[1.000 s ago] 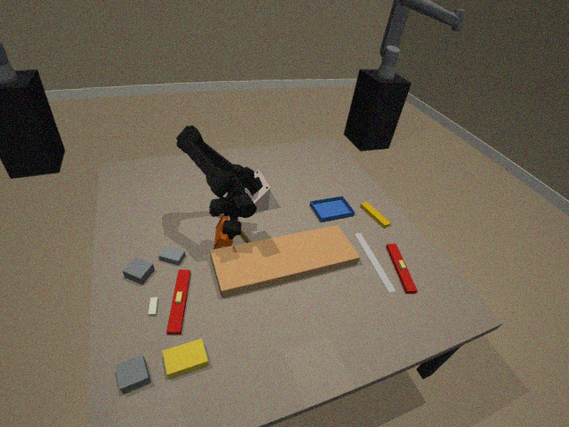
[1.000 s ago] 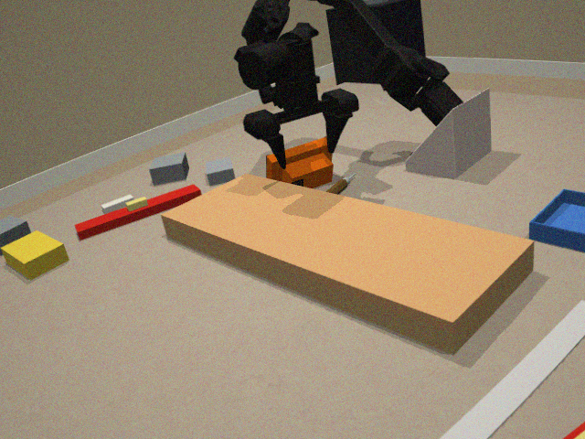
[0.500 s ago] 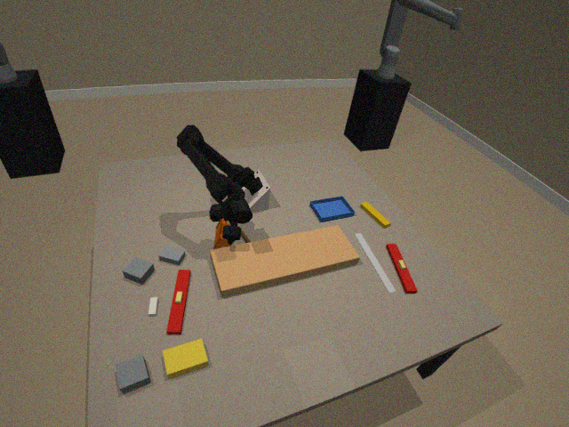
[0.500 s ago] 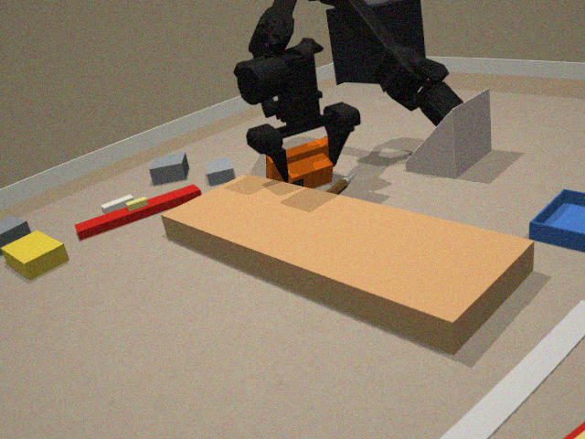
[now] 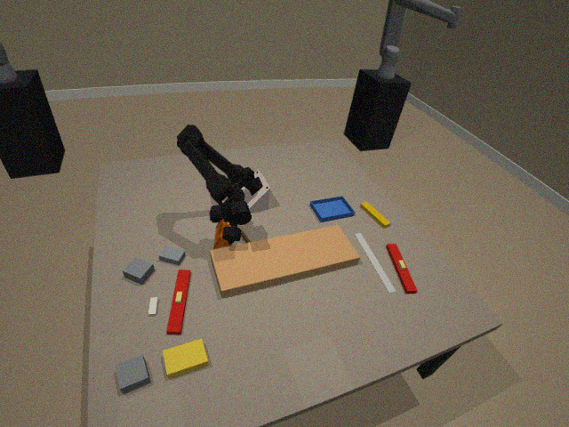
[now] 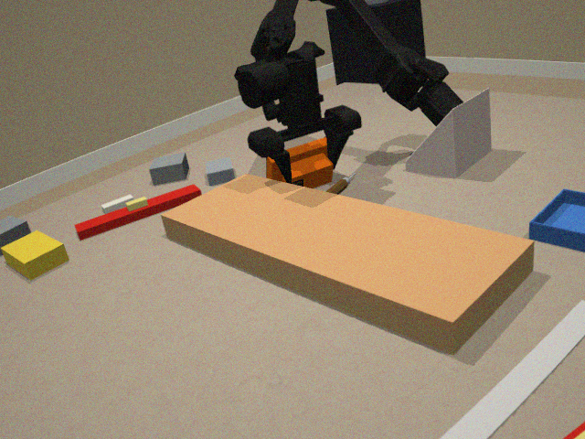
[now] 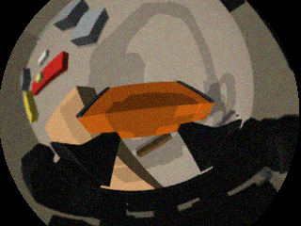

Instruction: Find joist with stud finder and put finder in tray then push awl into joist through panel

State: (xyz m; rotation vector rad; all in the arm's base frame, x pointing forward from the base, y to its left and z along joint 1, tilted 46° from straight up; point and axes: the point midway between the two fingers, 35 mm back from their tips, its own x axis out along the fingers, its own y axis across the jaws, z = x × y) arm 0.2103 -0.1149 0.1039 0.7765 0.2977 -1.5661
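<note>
Now: the awl 50 mm to the left of my gripper tip, 20 mm below it and 20 mm behind it. Round my gripper tip: small white piece: 300 mm to the right, 220 mm ahead, 20 mm below; then blue tray: 470 mm to the left, 60 mm behind, 10 mm below; then orange stud finder: 10 mm to the right, 10 mm ahead.
</note>
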